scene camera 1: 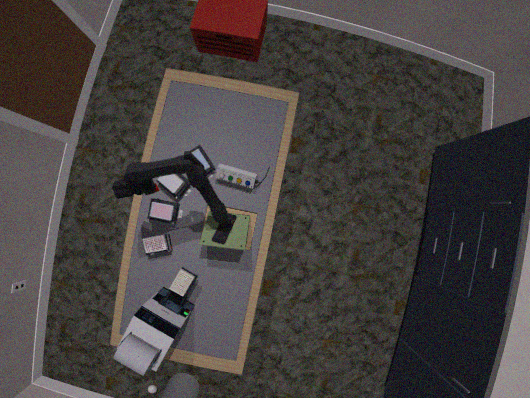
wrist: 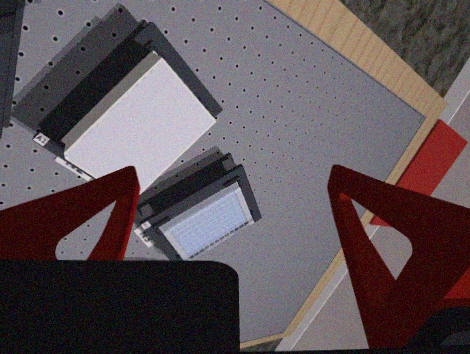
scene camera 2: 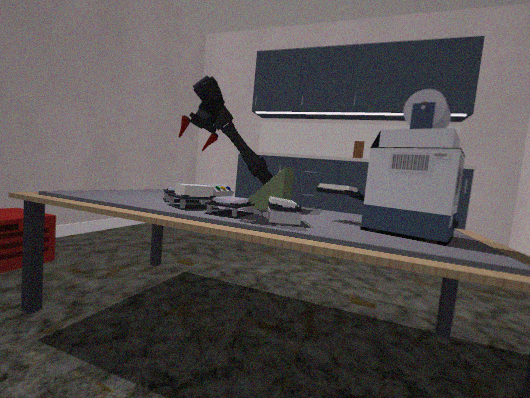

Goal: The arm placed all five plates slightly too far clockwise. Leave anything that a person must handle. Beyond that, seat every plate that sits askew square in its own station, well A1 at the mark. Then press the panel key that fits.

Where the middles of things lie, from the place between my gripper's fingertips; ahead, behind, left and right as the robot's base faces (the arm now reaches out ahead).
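With the blue-tinted well plate (wrist: 197,230) as my reference, my hand is 190 mm above it. That same hand is also 140 mm to the left of the plate and 160 mm past it.
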